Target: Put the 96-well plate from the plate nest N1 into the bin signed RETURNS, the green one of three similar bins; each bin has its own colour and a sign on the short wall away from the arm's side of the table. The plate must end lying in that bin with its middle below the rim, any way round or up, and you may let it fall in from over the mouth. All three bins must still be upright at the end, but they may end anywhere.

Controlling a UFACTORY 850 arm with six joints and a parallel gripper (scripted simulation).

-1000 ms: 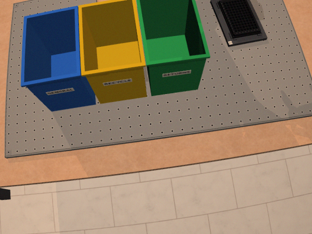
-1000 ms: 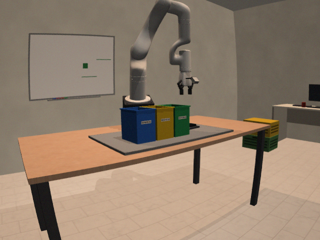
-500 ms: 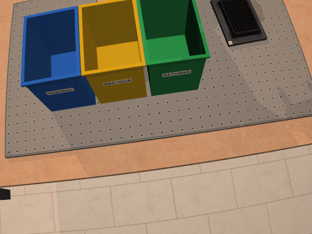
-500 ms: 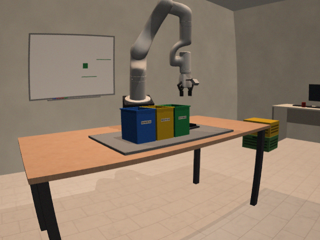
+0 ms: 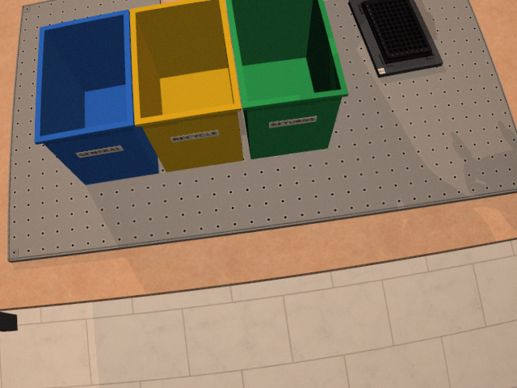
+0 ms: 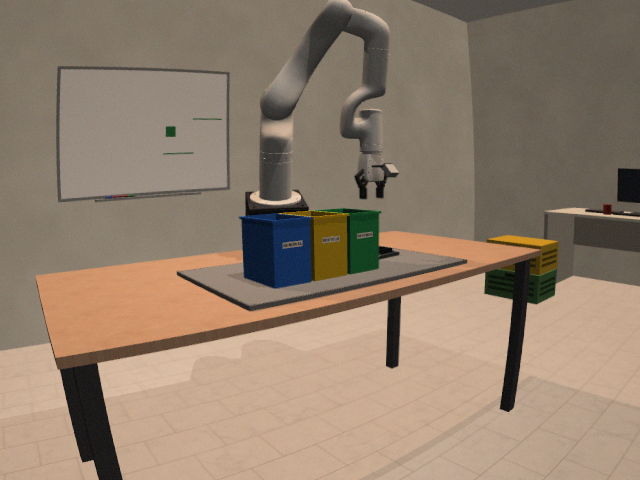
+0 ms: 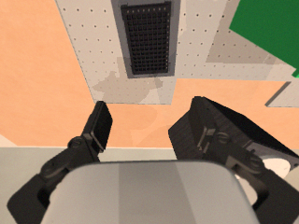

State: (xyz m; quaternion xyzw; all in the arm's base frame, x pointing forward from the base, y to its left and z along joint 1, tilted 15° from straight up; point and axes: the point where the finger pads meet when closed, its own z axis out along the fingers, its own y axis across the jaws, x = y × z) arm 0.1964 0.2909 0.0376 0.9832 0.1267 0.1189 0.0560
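My gripper is now 20 cm above the black 96-well plate. Round my hand: yellow recycle bin: 17 cm ahead, 33 cm to the right, 13 cm below; then dark plate nest N1: 21 cm below; then green returns bin: 15 cm ahead, 20 cm to the right, 13 cm below.
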